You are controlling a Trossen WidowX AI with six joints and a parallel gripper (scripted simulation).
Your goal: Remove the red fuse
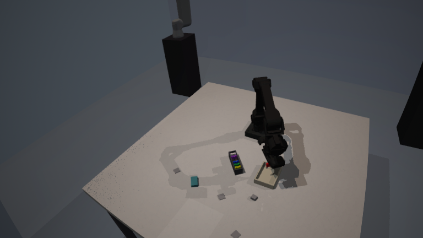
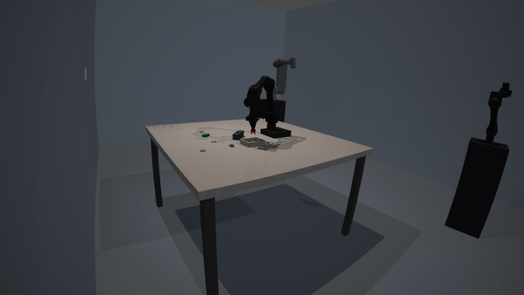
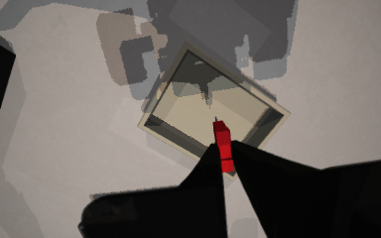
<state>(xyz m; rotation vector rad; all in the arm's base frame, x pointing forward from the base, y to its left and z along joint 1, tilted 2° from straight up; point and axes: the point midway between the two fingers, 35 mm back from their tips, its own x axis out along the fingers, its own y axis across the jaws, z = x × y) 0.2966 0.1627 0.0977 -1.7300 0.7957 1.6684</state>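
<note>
My gripper tip is 9 cm above the tan tray. The rest, counted from my gripper tip: red fuse (1 cm below); then yellow fuse (15 cm to the right, 7 cm below, 3 cm ahead); then green fuse (17 cm to the right, 7 cm below, 1 cm ahead).
</note>
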